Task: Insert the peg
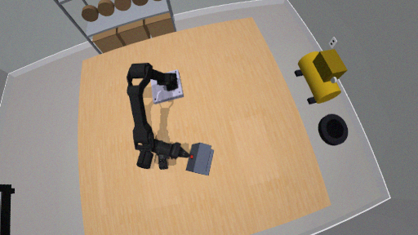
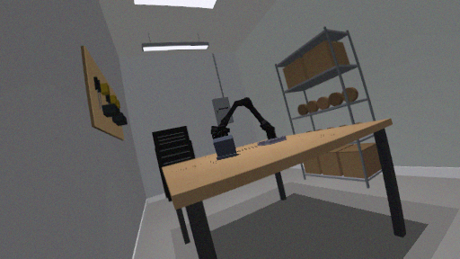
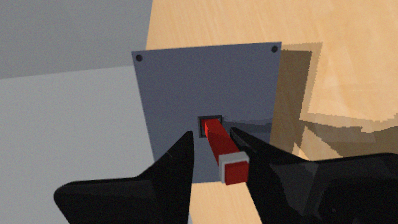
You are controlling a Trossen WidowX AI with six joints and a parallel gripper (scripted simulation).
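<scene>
Right now the red peg is 10 mm to the right of my gripper tip and 10 mm behind it. Round my gripper tip: grey sloped panel (30 mm to the left, 20 mm below, 20 mm ahead).
</scene>
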